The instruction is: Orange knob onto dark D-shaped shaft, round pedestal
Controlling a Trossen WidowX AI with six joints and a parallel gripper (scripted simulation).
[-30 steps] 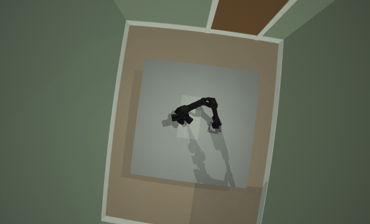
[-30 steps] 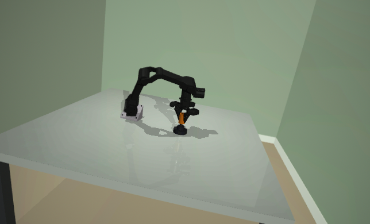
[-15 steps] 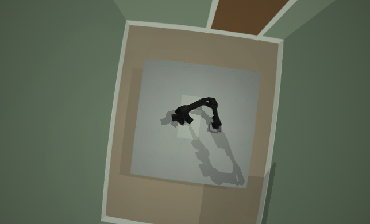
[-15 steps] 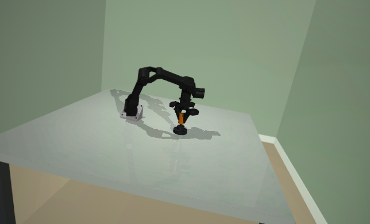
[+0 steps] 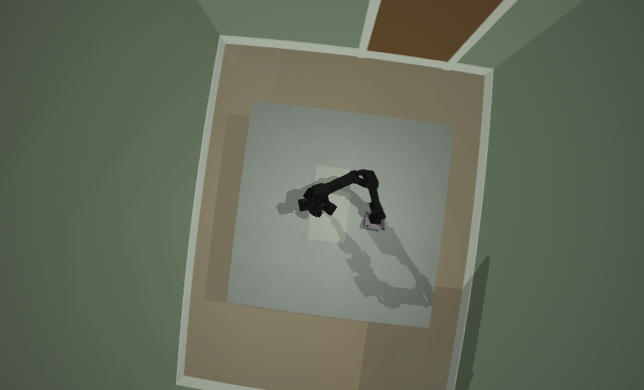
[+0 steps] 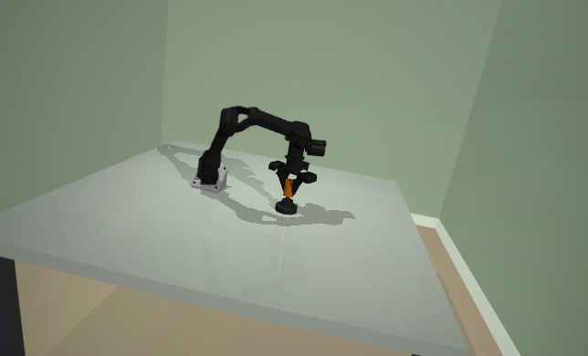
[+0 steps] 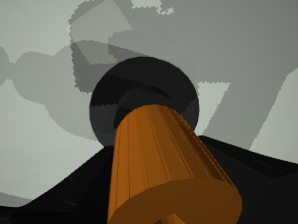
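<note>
Now: gripper tip 20 mm below the orange knob. The rest, counted from my gripper tip: round dark pedestal 40 mm below.
</note>
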